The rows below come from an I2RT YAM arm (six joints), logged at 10 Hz.
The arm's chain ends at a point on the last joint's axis. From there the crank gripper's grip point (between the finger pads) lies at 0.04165 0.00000 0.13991 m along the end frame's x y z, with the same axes.
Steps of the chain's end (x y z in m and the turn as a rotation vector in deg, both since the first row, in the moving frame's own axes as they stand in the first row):
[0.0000, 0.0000, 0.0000, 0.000, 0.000, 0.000]
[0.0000, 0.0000, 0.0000, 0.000, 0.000, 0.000]
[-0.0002, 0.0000, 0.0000, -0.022, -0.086, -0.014]
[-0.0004, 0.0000, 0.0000, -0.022, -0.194, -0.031]
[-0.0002, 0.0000, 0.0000, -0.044, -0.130, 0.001]
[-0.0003, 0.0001, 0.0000, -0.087, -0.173, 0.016]
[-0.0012, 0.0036, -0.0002, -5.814, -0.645, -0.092]
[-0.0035, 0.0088, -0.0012, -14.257, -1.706, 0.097]
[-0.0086, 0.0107, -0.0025, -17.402, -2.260, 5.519]
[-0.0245, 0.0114, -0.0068, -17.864, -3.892, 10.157]
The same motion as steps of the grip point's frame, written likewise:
[0.0000, 0.0000, 0.0000, 0.000, 0.000, 0.000]
[0.0000, 0.0000, 0.0000, 0.000, 0.000, 0.000]
[-0.0004, 0.0000, 0.0001, -0.022, -0.086, -0.014]
[-0.0009, 0.0000, 0.0001, -0.022, -0.194, -0.031]
[-0.0005, 0.0001, 0.0001, -0.044, -0.130, 0.001]
[-0.0007, 0.0003, 0.0001, -0.087, -0.173, 0.016]
[-0.0028, 0.0177, -0.0005, -5.814, -0.645, -0.092]
[-0.0077, 0.0435, -0.0044, -14.257, -1.706, 0.097]
[-0.0163, 0.0564, -0.0080, -17.402, -2.260, 5.519]
[-0.0384, 0.0609, -0.0122, -17.864, -3.892, 10.157]

